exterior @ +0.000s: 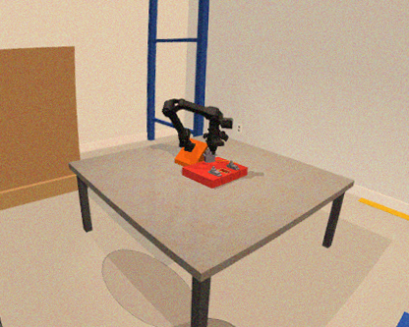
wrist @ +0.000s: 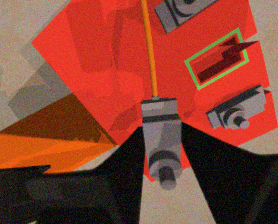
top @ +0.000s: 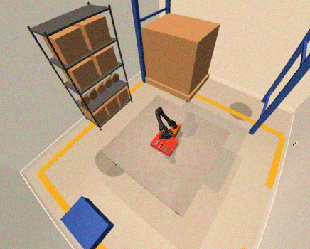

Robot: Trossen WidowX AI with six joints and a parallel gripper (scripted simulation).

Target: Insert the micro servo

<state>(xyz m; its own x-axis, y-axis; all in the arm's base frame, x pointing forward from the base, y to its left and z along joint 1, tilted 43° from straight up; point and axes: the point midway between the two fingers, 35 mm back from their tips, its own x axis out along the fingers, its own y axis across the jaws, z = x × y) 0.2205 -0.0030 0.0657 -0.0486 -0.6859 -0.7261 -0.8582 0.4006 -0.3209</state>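
Right now the red robot deck is 1 cm behind my gripper tip and 10 cm below it.
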